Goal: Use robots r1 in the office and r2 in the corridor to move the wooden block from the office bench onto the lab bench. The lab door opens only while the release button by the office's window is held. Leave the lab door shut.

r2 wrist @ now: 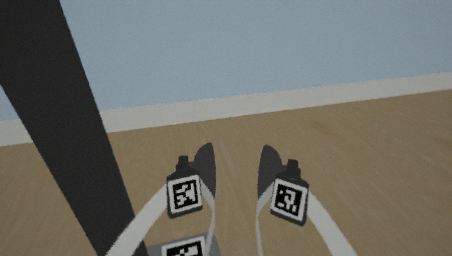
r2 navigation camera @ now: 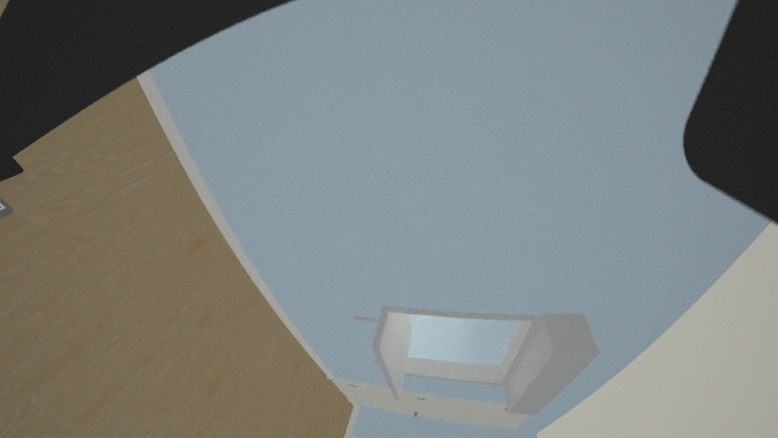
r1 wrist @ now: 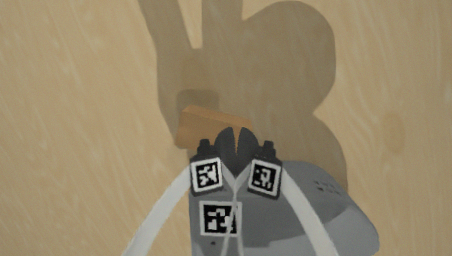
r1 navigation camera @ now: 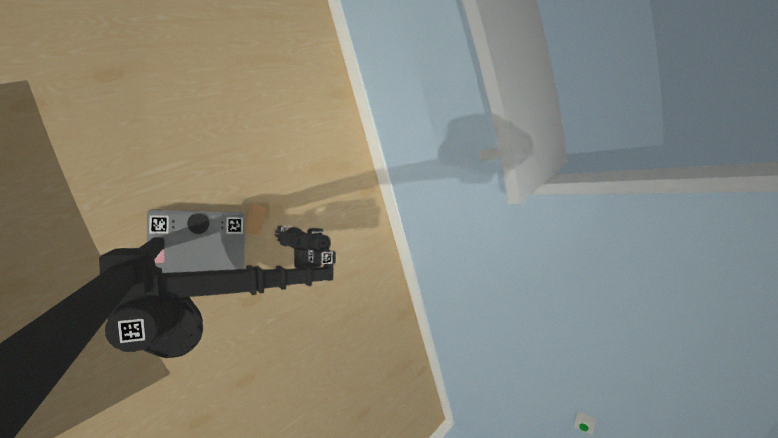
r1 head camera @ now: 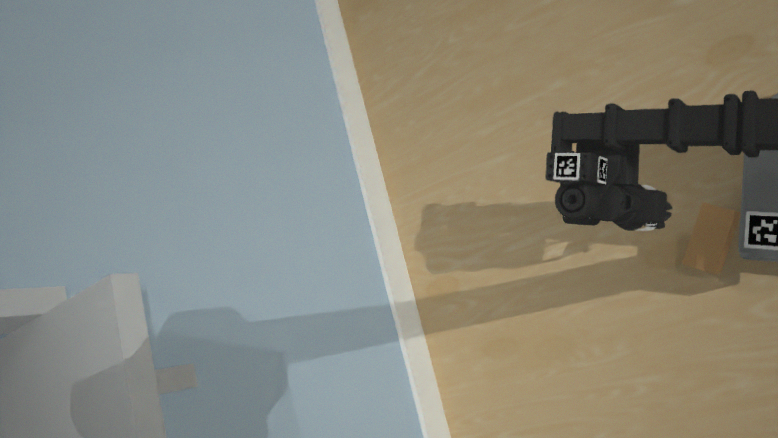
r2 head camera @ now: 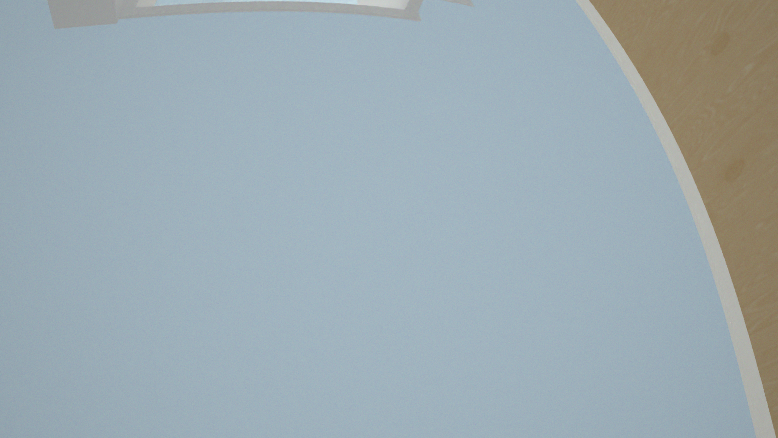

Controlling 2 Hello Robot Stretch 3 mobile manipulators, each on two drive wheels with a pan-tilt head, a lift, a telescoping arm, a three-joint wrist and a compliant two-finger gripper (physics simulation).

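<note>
The wooden block (r1 head camera: 710, 239) (r1 navigation camera: 256, 218) (r1 wrist: 197, 127) lies on the wood floor close beside r1's grey base (r1 navigation camera: 204, 247). r1's gripper (r1 head camera: 669, 210) (r1 navigation camera: 278, 233) (r1 wrist: 237, 137) is shut and empty, its fingertips almost together. It is above floor height near the block, and in the r1 wrist view its tips cover part of the block's edge. r2's gripper (r2 wrist: 238, 147) is open and empty over the wood floor, facing a blue wall. The green release button (r1 navigation camera: 584, 426) is on the blue wall. I cannot make out the lab door or either bench.
A pale window frame (r1 head camera: 127, 326) (r1 navigation camera: 503, 103) juts from the blue wall beside r1. In the r2 navigation view a framed opening (r2 navigation camera: 462, 314) is in the blue wall. A pale skirting board (r1 head camera: 363, 157) (r1 navigation camera: 375, 157) (r2 wrist: 260, 102) runs along the walls. r2's dark mast (r2 wrist: 60, 115) stands left of its gripper.
</note>
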